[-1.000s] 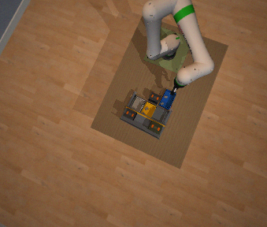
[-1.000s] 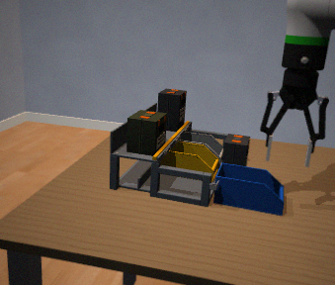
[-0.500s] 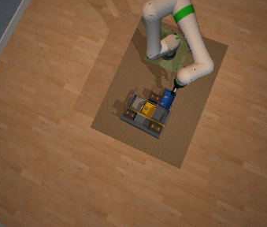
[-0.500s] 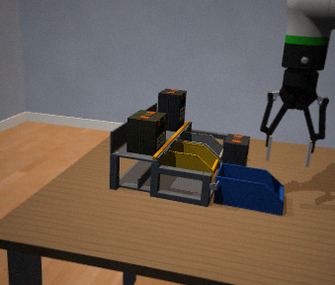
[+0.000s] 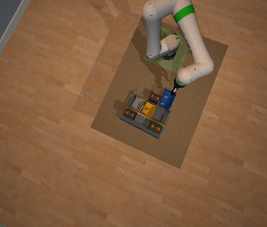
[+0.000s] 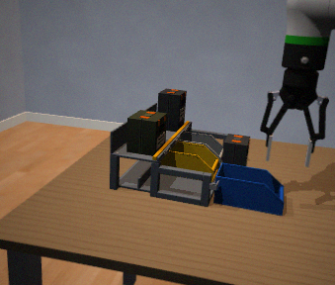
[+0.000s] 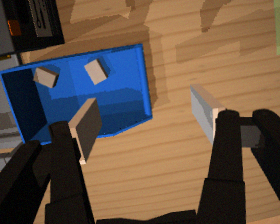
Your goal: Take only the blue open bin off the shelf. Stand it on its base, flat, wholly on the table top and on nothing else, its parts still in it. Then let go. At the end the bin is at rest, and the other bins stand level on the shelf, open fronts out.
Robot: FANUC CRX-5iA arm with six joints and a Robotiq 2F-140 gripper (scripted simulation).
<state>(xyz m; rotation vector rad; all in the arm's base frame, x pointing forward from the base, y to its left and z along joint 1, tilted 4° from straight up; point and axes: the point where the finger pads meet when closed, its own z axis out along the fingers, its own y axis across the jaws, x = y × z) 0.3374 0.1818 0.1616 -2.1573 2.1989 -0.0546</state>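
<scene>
The blue bin is 80 mm ahead of my hand and 110 mm below it. Also, from my hand: grey bin (260 mm ahead, 230 mm to the right, 110 mm below); then yellow bin (270 mm ahead, 120 mm to the right, 110 mm below).
</scene>
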